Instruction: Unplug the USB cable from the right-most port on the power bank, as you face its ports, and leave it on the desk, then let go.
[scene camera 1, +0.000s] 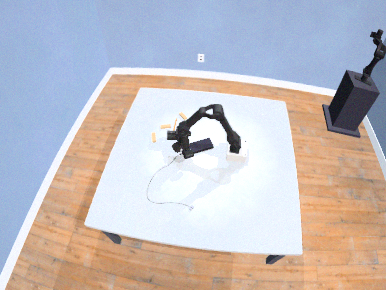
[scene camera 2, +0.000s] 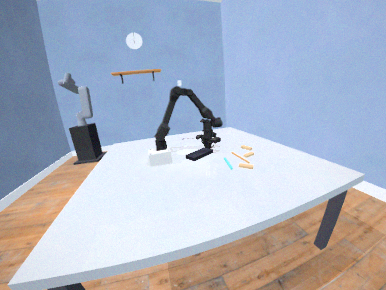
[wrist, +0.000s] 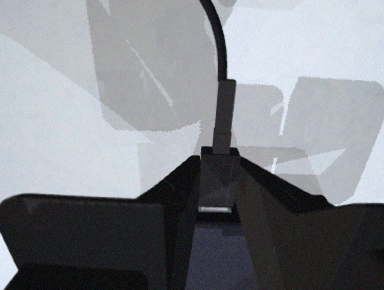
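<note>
The power bank is a dark slab on the desk. My gripper is shut on the USB plug, with one finger on each side. In the wrist view a thin metal strip of the plug shows against the power bank's port edge; the fingers hide the other ports. The black cable runs from the plug and curves over the desk to a loose end in scene camera 1.
Wooden blocks, an orange stick and a cyan stick lie beyond the gripper. The arm's white base block stands near the power bank. Another arm stands on a dark pedestal off the desk.
</note>
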